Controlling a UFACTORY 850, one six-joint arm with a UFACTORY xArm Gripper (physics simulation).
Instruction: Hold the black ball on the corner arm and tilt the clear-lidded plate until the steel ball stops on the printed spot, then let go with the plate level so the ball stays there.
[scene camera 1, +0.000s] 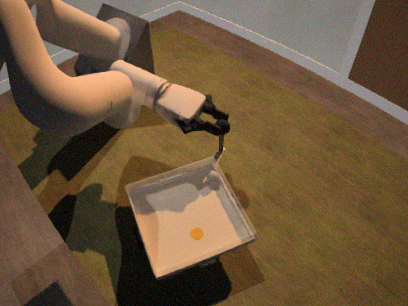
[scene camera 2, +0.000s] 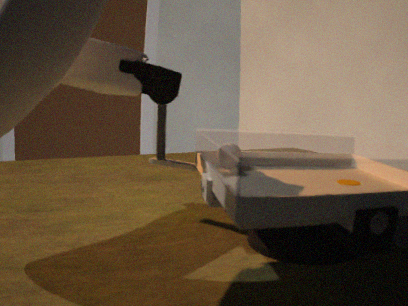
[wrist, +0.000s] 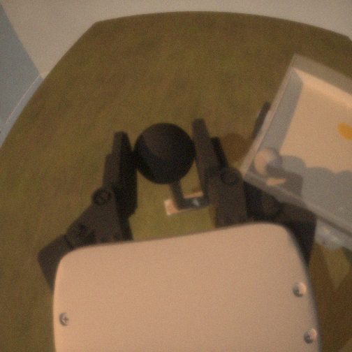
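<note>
My gripper (scene camera 1: 223, 121) (scene camera 2: 161, 86) (wrist: 161, 141) is shut on the black ball (scene camera 1: 223, 127) (scene camera 2: 164, 100) (wrist: 164, 154), which tops the upright post of the corner arm (scene camera 1: 220, 145) (scene camera 2: 161, 132) (wrist: 177, 195). The clear-lidded plate (scene camera 1: 170, 252) (scene camera 2: 300, 212) (wrist: 320, 117) looks close to level; any slight tilt is hard to tell. The steel ball (scene camera 1: 212, 179) (scene camera 2: 229, 155) (wrist: 268, 161) lies in shadow inside the plate's corner nearest the arm. The orange printed spot (scene camera 1: 196, 233) (scene camera 2: 348, 182) (wrist: 345, 131) is apart from it, towards the opposite side.
The plate stands on a dark round support (scene camera 2: 310, 242) above the green mat (scene camera 1: 320, 200). The robot's dark base block (scene camera 1: 140, 47) is at the back left. A brown wooden surface (scene camera 1: 25, 215) runs along the left. My arm's shadow falls across part of the plate.
</note>
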